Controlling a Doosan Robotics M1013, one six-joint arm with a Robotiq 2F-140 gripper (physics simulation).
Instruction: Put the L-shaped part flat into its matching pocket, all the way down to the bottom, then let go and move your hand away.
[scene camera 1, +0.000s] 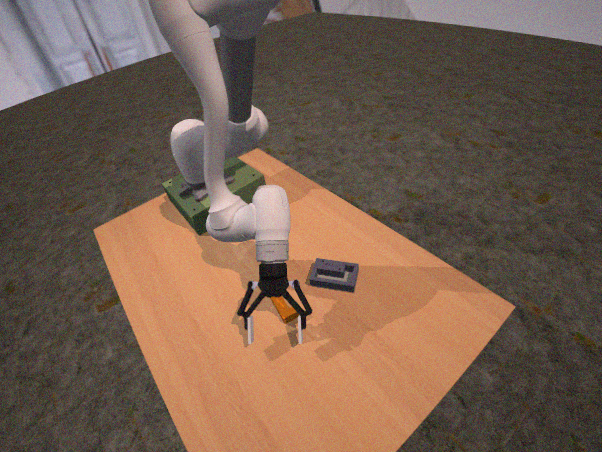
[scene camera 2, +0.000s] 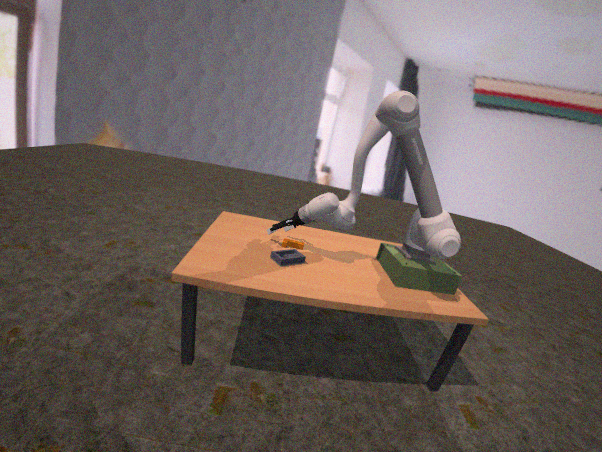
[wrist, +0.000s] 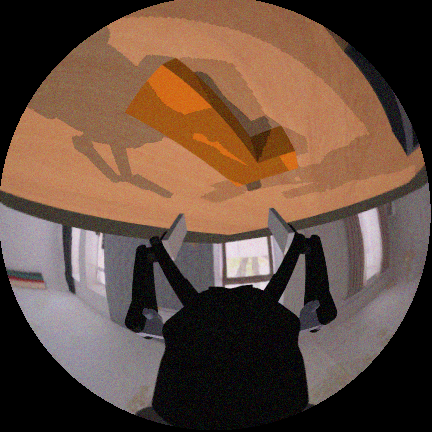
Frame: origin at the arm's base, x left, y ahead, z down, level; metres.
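Where they show: gripper, fingertip midpoint: (scene camera 1: 275, 342) (scene camera 2: 276, 230) (wrist: 226, 219); arm's base, link origin: (scene camera 2: 414, 255).
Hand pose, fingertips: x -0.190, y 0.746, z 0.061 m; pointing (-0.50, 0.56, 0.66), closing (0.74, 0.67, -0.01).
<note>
Each offset is from my fingertips to the top centre of the thing. Level surfaces: height alone.
The orange L-shaped part @(dx +0.102, dy -0.099, dz +0.012 m) (scene camera 1: 284, 308) (scene camera 2: 293, 244) (wrist: 185, 120) lies flat on the table, outside the pocket. In scene camera 1 the gripper hides some of it. The dark grey block @(dx +0.282, dy -0.072, dz +0.005 m) (scene camera 1: 332, 286) (scene camera 2: 289, 261) with the pocket stands beside it; in the wrist view a piece of the dark block (wrist: 385, 95) shows at the upper right edge. My gripper (scene camera 1: 275, 342) (scene camera 2: 278, 230) (wrist: 226, 219) is open and empty, its fingers spread wide. It is above the table, tilted, with its fingertips beyond the part, not around it. Its height over the table is hard to tell.
A green box (scene camera 1: 197, 215) (scene camera 2: 425, 277) stands at the arm's base on the wooden table @(dz +0.042 m) (scene camera 1: 225, 375) (scene camera 2: 345, 295). The arm reaches over the table from there. The gripper's shadow falls on the table by the part. The table's edges show in both scene views.
</note>
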